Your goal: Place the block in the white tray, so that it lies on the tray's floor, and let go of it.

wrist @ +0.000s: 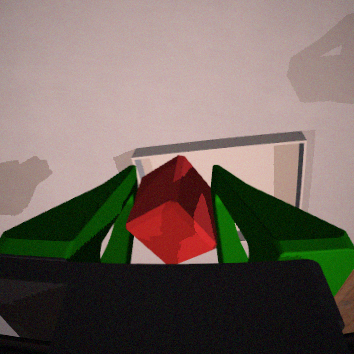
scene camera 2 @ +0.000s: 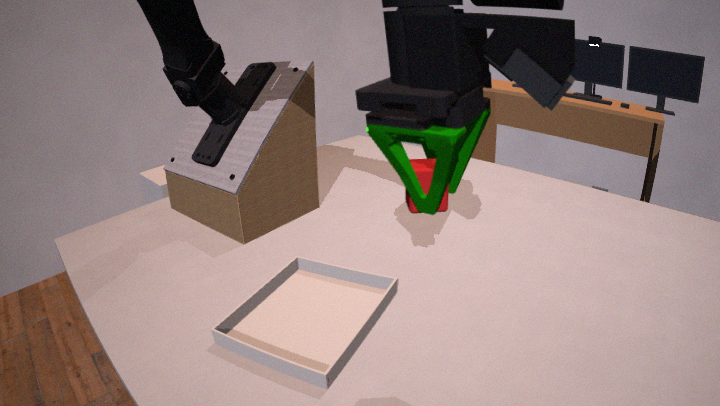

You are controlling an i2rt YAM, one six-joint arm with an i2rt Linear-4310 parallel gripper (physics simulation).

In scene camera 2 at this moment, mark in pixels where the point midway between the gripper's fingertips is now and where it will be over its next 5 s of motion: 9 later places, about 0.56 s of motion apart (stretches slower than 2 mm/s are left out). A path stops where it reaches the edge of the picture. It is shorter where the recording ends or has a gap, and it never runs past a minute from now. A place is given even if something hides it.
My gripper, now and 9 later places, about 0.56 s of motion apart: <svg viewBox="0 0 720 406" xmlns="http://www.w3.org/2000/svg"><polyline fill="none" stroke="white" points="437,202 353,233 331,238 277,222 314,238 334,248 333,278 328,303 333,307 331,315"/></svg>
